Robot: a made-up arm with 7 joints.
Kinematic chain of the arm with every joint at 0, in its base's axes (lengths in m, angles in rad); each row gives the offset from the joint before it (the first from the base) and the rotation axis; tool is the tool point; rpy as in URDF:
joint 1: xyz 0 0 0.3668 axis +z
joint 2: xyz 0 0 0 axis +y
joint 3: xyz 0 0 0.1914 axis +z
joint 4: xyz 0.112 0 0 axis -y
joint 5: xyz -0.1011 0 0.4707 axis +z
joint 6: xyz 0 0 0 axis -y
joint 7: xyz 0.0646 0 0 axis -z
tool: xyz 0 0 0 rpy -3.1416 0 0
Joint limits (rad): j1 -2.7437..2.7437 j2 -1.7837..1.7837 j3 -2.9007..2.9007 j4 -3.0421..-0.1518 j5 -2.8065..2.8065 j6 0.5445..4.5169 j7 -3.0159..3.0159
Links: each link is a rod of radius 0.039 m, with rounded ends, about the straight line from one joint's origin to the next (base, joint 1, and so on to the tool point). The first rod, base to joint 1, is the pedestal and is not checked.
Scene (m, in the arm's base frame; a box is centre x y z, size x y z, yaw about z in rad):
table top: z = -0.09
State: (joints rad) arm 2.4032 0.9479 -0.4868 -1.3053 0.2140 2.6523 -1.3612
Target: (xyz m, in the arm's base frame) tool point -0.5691 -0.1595 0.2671
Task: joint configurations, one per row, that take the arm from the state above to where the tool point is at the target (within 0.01 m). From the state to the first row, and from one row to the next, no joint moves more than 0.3 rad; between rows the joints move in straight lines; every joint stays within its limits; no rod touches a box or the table.
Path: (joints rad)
1: 2.4883 0.7935 -0.1962 -1.5234 0.1889 2.7562 -1.3612
2: 2.5735 0.6392 0.0945 -1.7415 0.1638 2.8601 -1.3612
3: 2.6586 0.4848 0.3851 -1.9596 0.1387 2.9639 -1.3612
4: 2.7437 0.3305 0.6758 -2.1777 0.1137 3.0678 -1.3612

